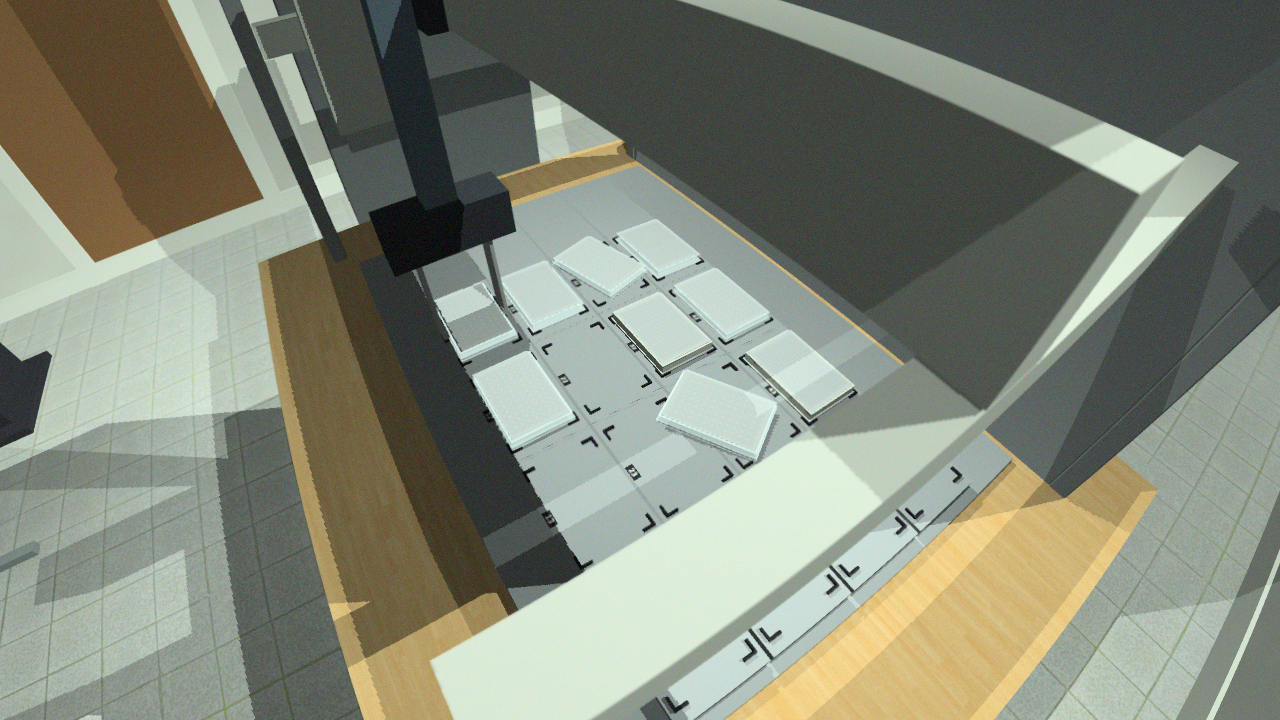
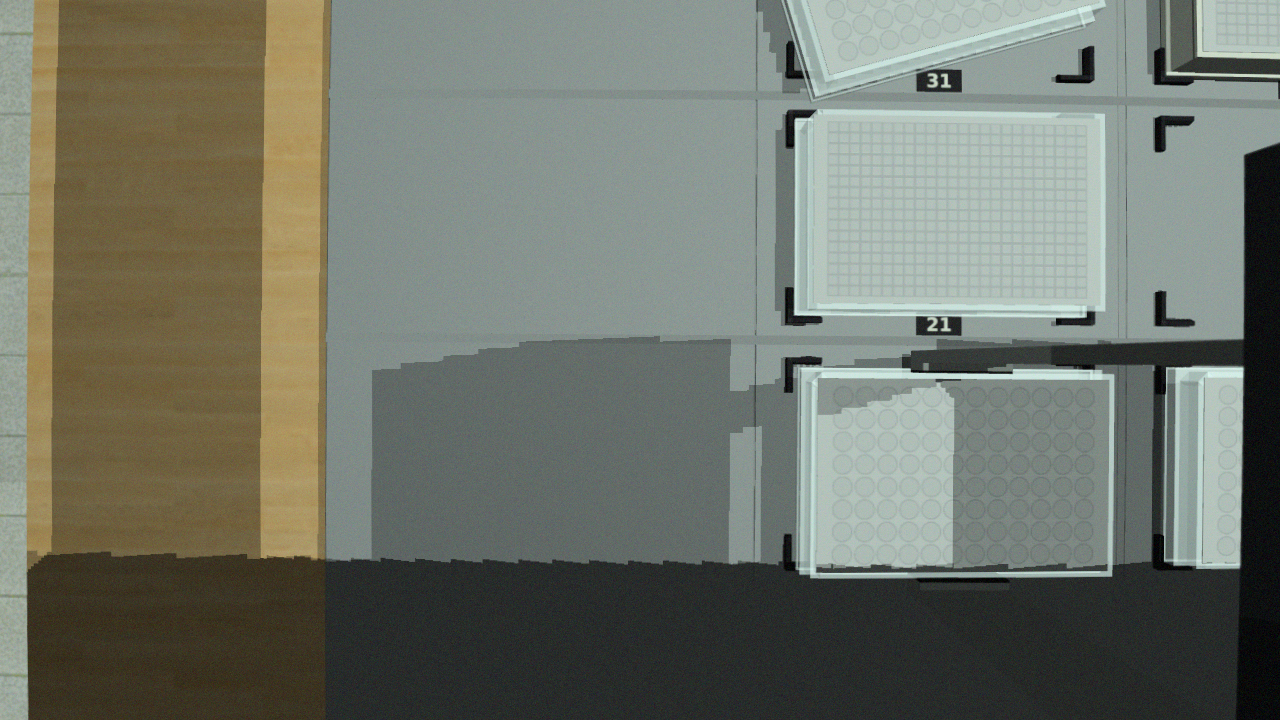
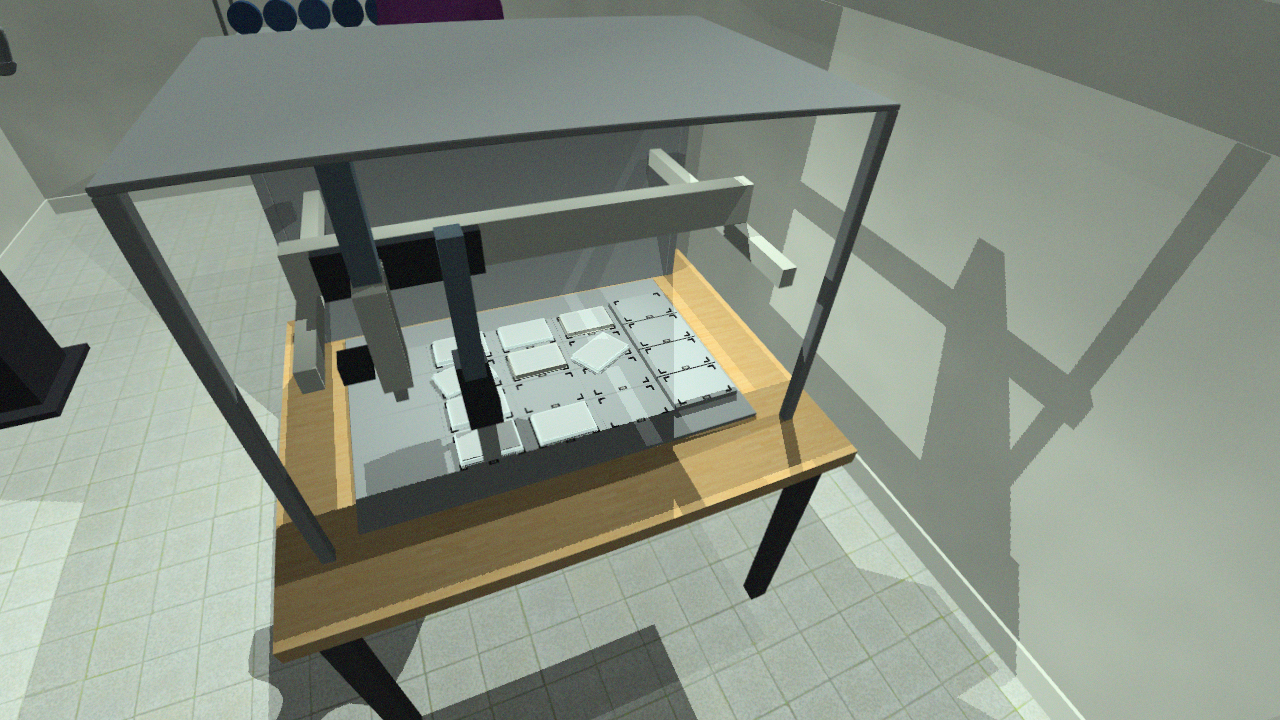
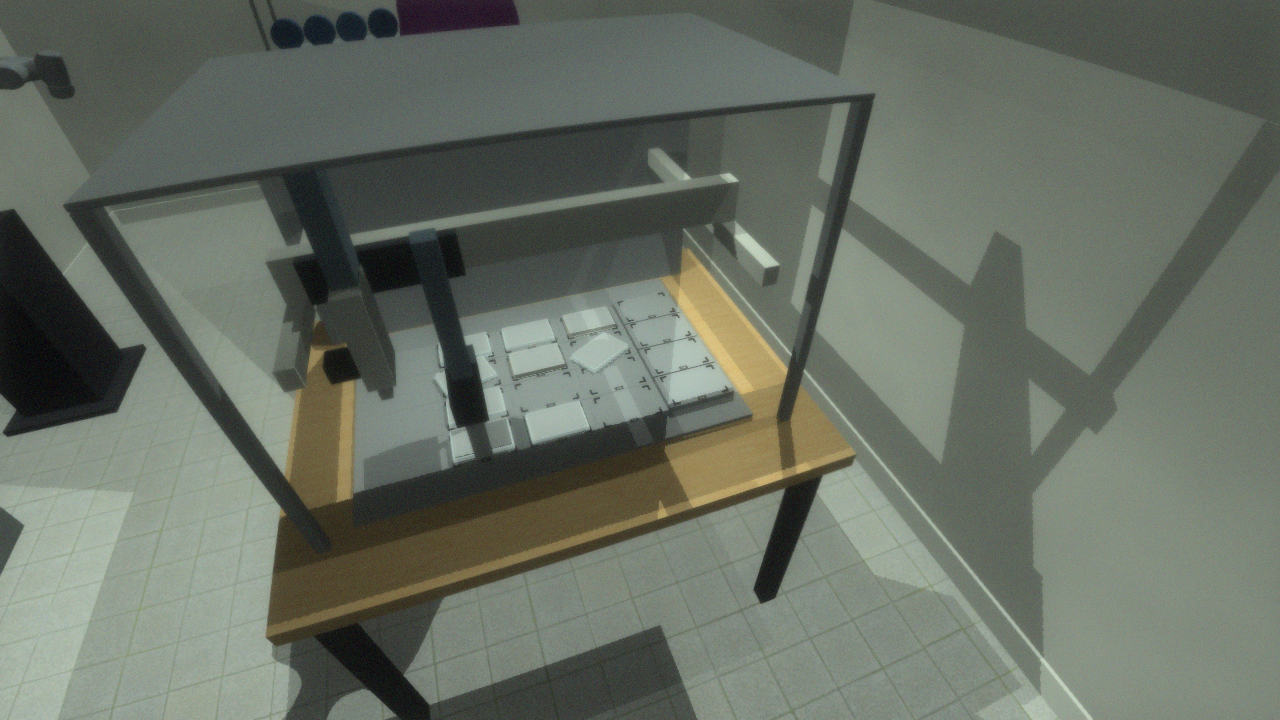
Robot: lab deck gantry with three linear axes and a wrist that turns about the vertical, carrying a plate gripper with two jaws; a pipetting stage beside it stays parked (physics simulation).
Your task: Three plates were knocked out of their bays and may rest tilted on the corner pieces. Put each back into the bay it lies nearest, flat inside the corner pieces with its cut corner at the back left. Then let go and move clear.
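Seen in the pictures: gripper, between the fingertips: (image 1: 472, 318) (image 2: 952, 471) (image 3: 487, 442) (image 4: 481, 440); robot's base, origin of its link: (image 2: 791, 561) (image 3: 462, 469) (image 4: 455, 466).
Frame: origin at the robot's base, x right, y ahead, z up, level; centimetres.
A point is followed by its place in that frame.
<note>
My gripper (image 1: 469, 308) @(y 6.3, x -4.2, z 1.2 cm) (image 2: 964, 474) @(y 6.3, x -4.2, z 1.2 cm) is low at bay 11, front left, its jaws at the back and front edges of a clear round-well plate (image 1: 478, 338) @(y 11.3, x -3.3, z 1.9 cm) (image 2: 886, 510) @(y 3.2, x -2.8, z 2.0 cm). It looks shut on this plate, which appears nearly square with the bay and slightly forward; any small height above the deck is hard to tell. A second plate (image 1: 597, 263) @(y 5.8, x -25.4, z 1.6 cm) (image 2: 948, 22) @(y 5.9, x -22.7, z 1.6 cm) lies turned over the corner pieces of bay 31. A third plate (image 1: 716, 411) @(y 38.5, x -22.8, z 1.6 cm) (image 3: 599, 352) @(y 37.8, x -22.5, z 1.6 cm) (image 4: 598, 352) @(y 37.8, x -22.5, z 1.6 cm) lies clearly turned, partly over corner pieces, in the third column.
A square-well plate (image 1: 543, 295) @(y 7.8, x -15.0, z 1.4 cm) (image 2: 953, 214) @(y 6.2, x -14.8, z 1.4 cm) sits in bay 21, directly behind the gripper. Another plate (image 1: 523, 398) @(y 23.8, x -4.2, z 1.4 cm) (image 3: 563, 422) @(y 22.6, x -3.8, z 1.4 cm) stands right of bay 11. More plates (image 1: 660, 331) @(y 23.5, x -25.0, z 1.4 cm) (image 1: 720, 302) @(y 23.4, x -35.8, z 1.4 cm) (image 1: 798, 374) @(y 39.8, x -35.5, z 1.4 cm) stand behind. The parked pipetting stage (image 3: 383, 340) is to the left.
</note>
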